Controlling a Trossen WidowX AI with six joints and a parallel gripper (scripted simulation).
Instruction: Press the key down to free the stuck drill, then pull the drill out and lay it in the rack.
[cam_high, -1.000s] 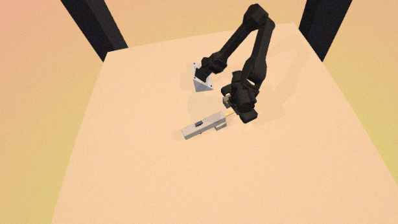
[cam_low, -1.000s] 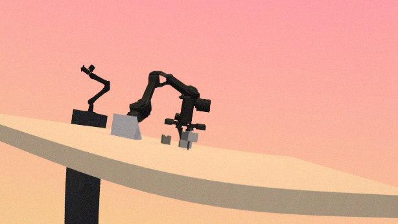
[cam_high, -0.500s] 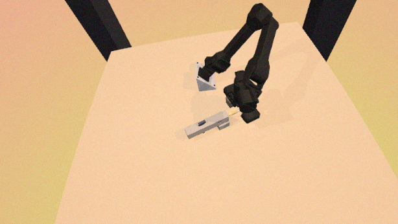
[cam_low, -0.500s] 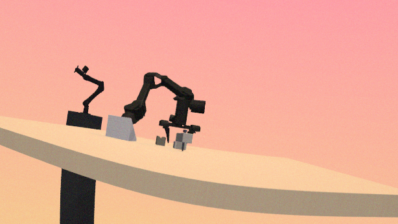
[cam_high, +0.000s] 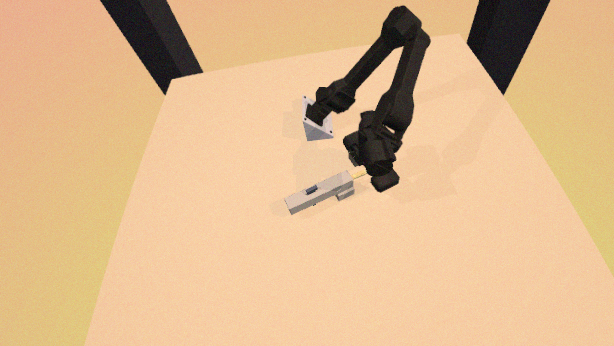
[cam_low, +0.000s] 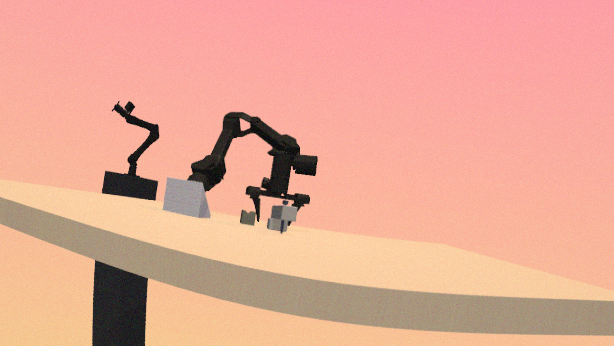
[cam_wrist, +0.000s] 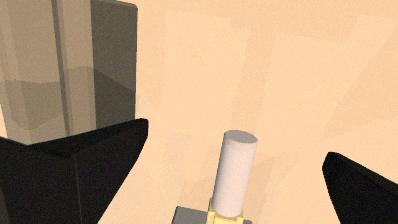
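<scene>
The pale cylindrical drill lies 4 cm to the right of my gripper tip, 3 cm above it and 2 cm ahead of it. The rest, counted from my gripper tip: blue key: 15 cm to the right, 8 cm ahead, 4 cm above; grey housing block: 13 cm to the right, 7 cm ahead, 3 cm above; notched rack: 8 cm behind, 2 cm to the right, 1 cm above.
</scene>
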